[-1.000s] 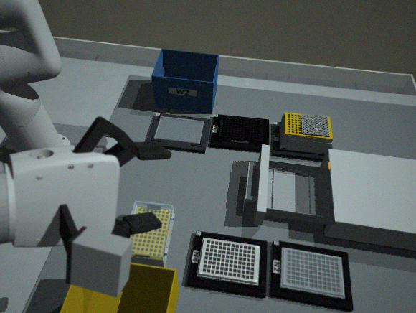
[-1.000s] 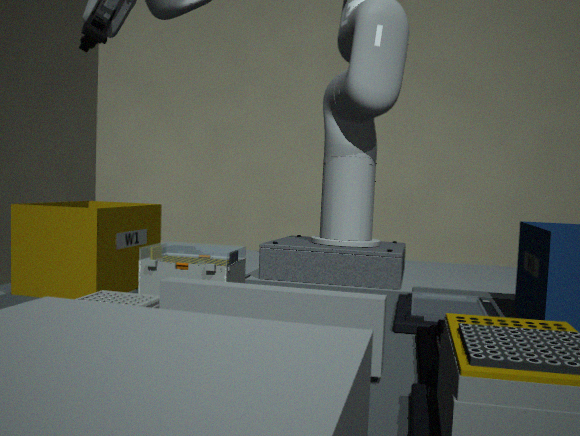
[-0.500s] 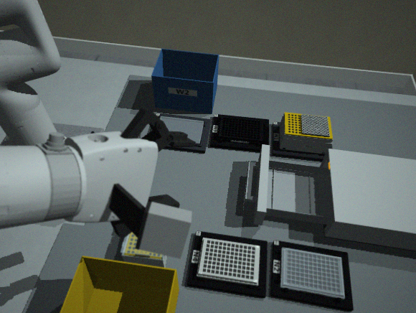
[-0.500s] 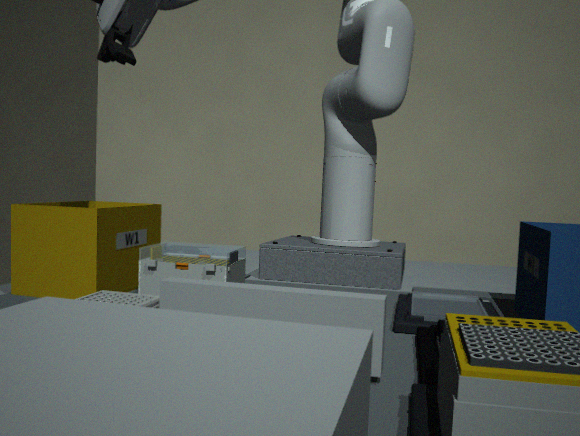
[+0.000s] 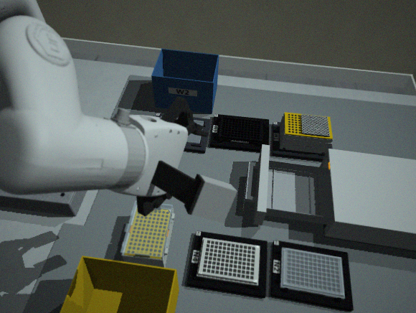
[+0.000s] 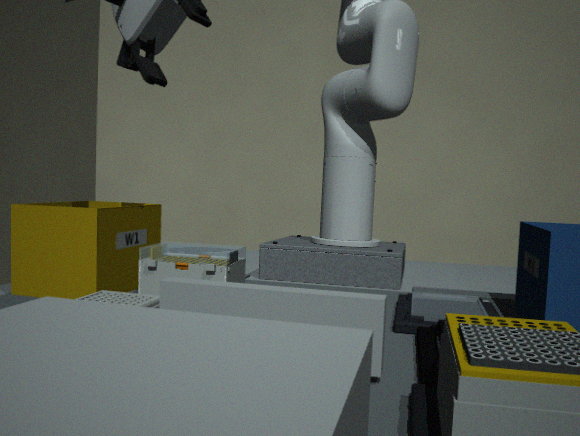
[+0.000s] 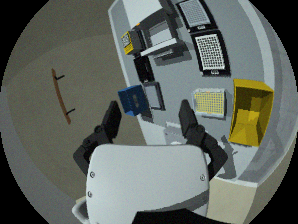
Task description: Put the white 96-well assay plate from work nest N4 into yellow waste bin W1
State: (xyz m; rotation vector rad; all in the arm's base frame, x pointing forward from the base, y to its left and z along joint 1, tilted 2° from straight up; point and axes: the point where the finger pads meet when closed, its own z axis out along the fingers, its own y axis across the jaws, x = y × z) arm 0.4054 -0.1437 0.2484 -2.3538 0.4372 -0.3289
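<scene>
My gripper is now 290 mm above the white 96-well plate, 90 mm short of it and 30 mm to the left of it. The rest, counted from my hand: black nest: 310 mm below, 90 mm ahead, 30 mm to the right; then drawer: 290 mm below, 260 mm ahead, 170 mm to the left; then yellow bin W1: 270 mm below, 170 mm to the right, 90 mm behind.
</scene>
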